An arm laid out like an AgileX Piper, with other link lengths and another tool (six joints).
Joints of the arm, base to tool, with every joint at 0 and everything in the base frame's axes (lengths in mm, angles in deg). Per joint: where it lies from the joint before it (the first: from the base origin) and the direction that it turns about. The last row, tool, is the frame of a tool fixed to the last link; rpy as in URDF.
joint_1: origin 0 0 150.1 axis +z
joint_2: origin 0 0 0 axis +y
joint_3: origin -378.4 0 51.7 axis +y
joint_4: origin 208.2 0 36.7 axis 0.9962 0 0.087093
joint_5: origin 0 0 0 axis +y
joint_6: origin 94.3 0 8.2 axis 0.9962 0 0.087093
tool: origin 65.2 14 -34.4 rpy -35.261 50.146 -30.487
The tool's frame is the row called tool.
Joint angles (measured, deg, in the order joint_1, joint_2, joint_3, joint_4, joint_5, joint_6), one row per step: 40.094 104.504 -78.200 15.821 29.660 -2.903; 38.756 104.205 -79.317 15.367 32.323 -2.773; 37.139 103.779 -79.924 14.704 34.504 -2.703; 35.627 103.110 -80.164 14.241 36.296 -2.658; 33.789 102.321 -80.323 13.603 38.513 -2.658; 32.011 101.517 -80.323 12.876 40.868 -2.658; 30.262 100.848 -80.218 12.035 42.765 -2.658; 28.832 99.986 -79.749 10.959 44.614 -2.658
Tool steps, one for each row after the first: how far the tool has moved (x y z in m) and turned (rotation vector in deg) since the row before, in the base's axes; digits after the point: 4 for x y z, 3 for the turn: 0.0035 -0.0088 0.0043 -0.812 0.843 -0.608; 0.0043 -0.0116 0.0032 -0.978 0.611 -0.918; 0.0026 -0.0115 0.0038 -0.712 0.510 -0.976; 0.0023 -0.0145 0.0037 -1.054 0.734 -1.138; 0.0007 -0.0148 0.0029 -1.264 0.955 -1.053; 0.0012 -0.0144 0.0019 -1.262 0.743 -1.125; -0.0017 -0.0139 0.0014 -1.517 0.771 -0.788
